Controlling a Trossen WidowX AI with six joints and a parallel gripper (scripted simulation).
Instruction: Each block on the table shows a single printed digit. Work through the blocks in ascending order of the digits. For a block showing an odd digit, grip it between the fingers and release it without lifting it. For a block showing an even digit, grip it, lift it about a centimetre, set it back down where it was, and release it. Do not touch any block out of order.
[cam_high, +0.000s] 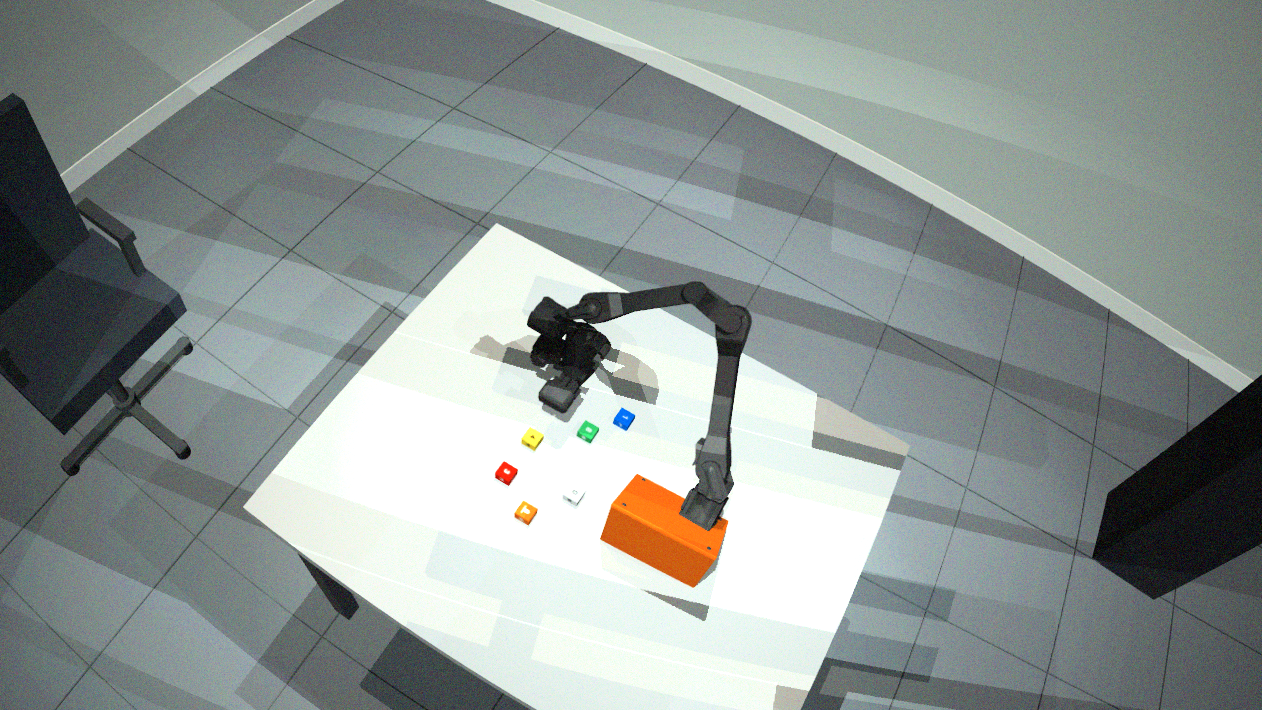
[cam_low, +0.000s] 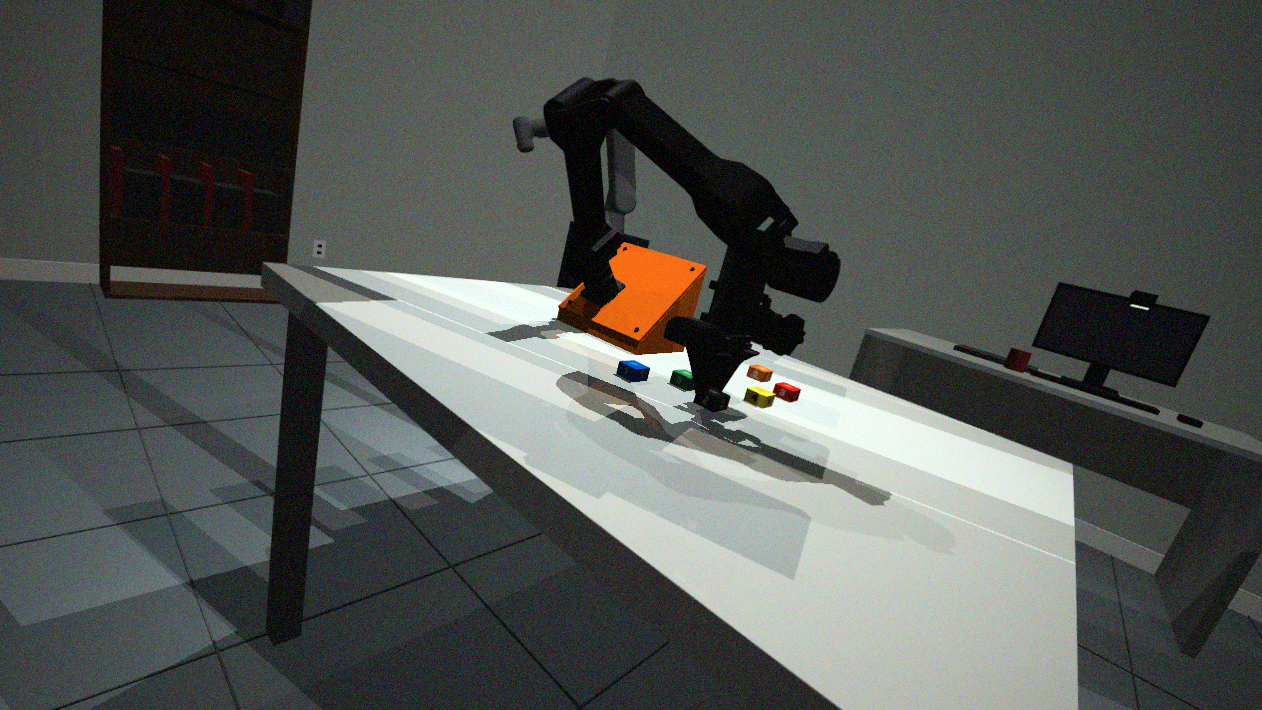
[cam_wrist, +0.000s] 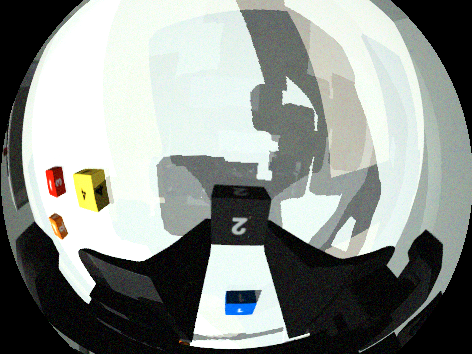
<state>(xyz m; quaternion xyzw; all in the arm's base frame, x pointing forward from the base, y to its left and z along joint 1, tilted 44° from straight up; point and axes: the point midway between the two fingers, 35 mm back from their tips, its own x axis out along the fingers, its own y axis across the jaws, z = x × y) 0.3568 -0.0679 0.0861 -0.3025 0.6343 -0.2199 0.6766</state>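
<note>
My gripper tip is 1 cm short of the black block. Round my gripper tip: green block 8 cm behind, 5 cm to the left, 1 cm below; blue block 12 cm behind, 2 cm to the right, 1 cm below; yellow block 13 cm to the left, 1 cm below.
</note>
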